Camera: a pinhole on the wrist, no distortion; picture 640 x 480 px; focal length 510.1 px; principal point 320.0 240.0 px. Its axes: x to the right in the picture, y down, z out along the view. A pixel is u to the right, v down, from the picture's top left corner.
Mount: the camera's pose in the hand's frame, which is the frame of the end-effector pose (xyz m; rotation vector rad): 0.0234 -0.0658 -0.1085 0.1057 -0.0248 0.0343
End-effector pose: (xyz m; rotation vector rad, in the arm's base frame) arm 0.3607 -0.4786 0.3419 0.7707 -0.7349 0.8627
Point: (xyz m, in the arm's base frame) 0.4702 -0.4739 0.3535
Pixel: 551.8 148.6
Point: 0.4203 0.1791 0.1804
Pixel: behind the camera
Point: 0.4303 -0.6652 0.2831
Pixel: 78.5 96.2
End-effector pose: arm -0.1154 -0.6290 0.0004 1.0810 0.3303 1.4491
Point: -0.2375 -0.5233 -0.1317
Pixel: behind the camera
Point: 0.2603 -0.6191 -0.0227
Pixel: 377.9 46.5
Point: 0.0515 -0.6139 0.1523
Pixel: 478.1 411.9
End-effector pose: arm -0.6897 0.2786 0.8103 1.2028 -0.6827 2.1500
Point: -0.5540 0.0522 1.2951
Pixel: 604.5 338.3
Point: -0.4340 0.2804 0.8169
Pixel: 88.3 86.3
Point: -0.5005 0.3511 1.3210
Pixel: outside the picture
